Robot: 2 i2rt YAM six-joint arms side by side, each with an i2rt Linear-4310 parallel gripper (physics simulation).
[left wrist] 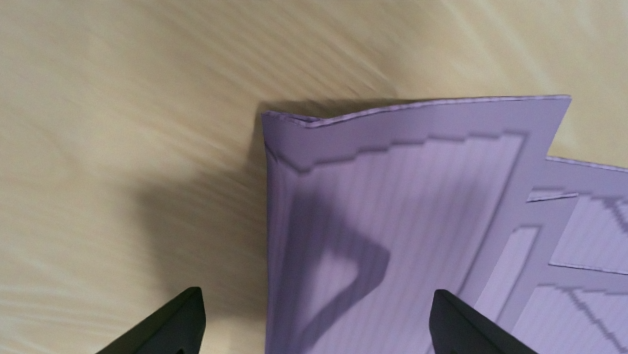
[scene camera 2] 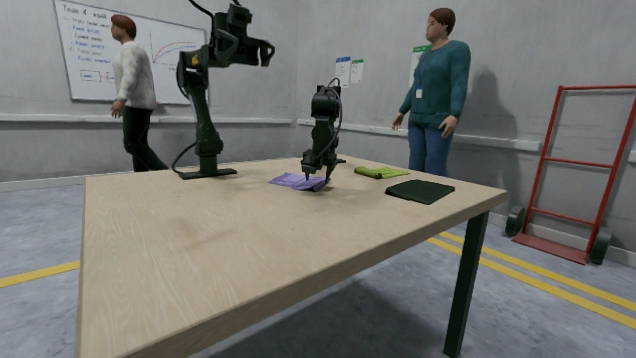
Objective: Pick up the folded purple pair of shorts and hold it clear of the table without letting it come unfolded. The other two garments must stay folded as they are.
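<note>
The folded purple shorts (scene camera 2: 289, 180) (left wrist: 425, 200) lie on the table (scene camera 2: 225, 225) (left wrist: 100, 125), with the thick folded edge toward the left of the left wrist view. My left gripper (scene camera 2: 318, 181) (left wrist: 317, 304) is low over that edge, fingers pointing down and partly apart. In the left wrist view one fingertip is over bare wood and the other over the cloth; whether they touch is unclear. My right gripper (scene camera 2: 266, 54) is open, high above the table's back left. A lime-green folded garment (scene camera 2: 382, 172) and a dark green folded garment (scene camera 2: 420, 191) lie to the right.
The right arm's base (scene camera 2: 208, 173) stands at the table's back left edge. Two people (scene camera 2: 134, 75) (scene camera 2: 440, 85) stand behind the table. A red hand truck (scene camera 2: 549, 122) stands at the right by the wall. The dark green garment lies near the table's right corner.
</note>
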